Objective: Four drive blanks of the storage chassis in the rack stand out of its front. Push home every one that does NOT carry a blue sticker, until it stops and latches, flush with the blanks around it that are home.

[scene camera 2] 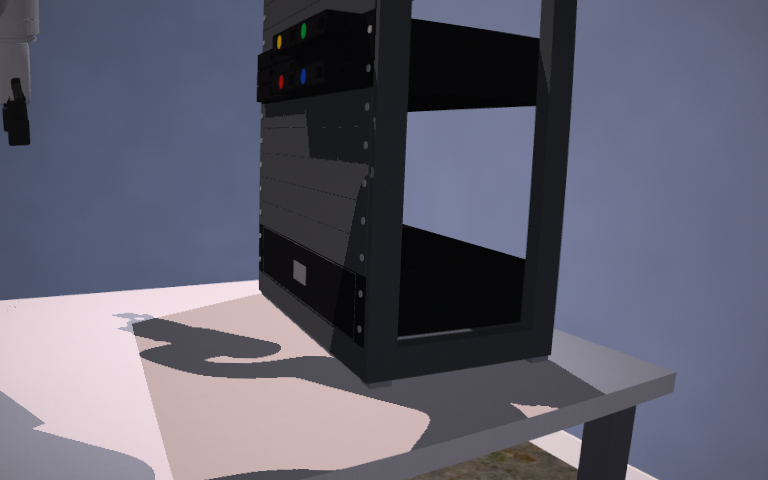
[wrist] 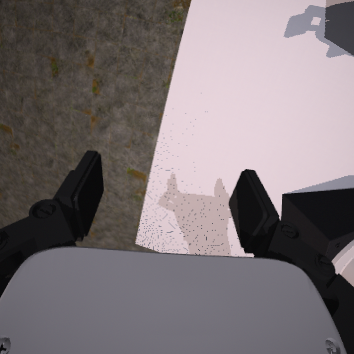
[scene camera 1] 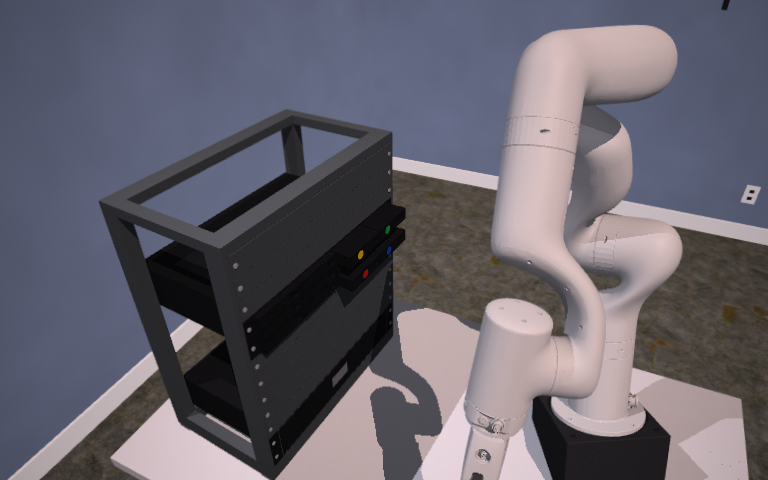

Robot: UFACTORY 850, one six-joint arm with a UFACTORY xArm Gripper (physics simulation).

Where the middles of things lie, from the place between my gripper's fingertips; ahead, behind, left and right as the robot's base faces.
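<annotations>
The green-stickered blank point(scene camera 1: 387, 217) is higher than my hand by 140 mm, and from that same hand it is 520 mm to the right and 280 mm ahead.
</annotations>
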